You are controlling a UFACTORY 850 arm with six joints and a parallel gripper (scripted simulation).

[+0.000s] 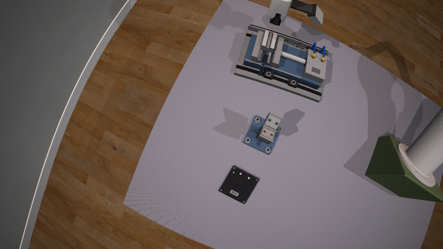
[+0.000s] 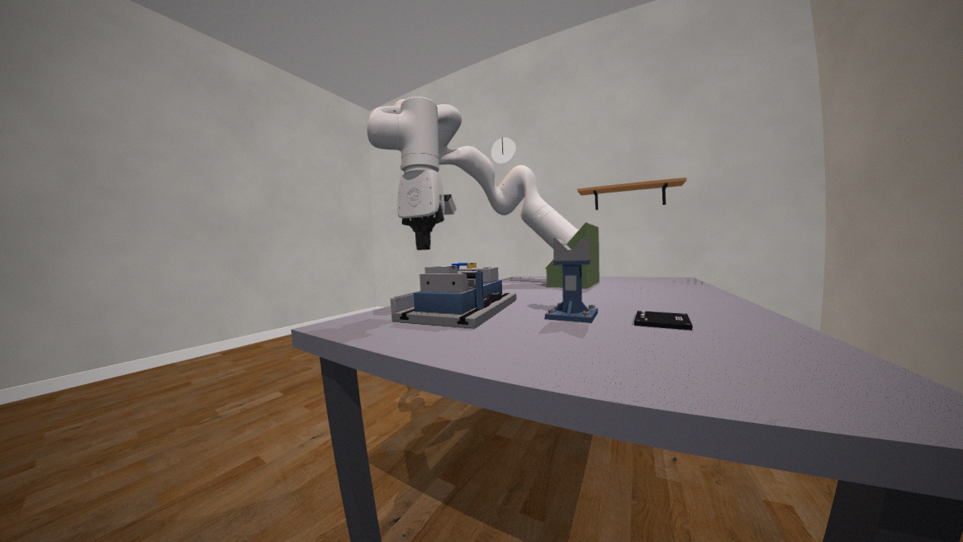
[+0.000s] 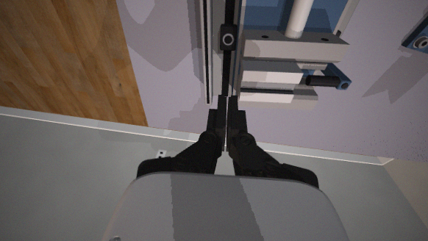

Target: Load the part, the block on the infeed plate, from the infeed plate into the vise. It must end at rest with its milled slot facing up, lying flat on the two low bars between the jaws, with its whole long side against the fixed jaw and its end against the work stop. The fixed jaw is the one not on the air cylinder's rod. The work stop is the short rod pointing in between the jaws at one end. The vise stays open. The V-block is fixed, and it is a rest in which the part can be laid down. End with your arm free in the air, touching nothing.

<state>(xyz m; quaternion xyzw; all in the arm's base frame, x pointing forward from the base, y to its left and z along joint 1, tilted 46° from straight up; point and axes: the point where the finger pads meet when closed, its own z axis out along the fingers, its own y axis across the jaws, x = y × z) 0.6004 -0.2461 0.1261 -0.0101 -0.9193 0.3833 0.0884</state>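
My hand is 7 cm above the part and 5 cm to the right of it. The rest, counted from my hand: moving jaw (9 cm below, 6 cm to the left, 4 cm behind); work stop (11 cm to the left, 8 cm below); fixed jaw (9 cm below, 7 cm to the left, 3 cm ahead).
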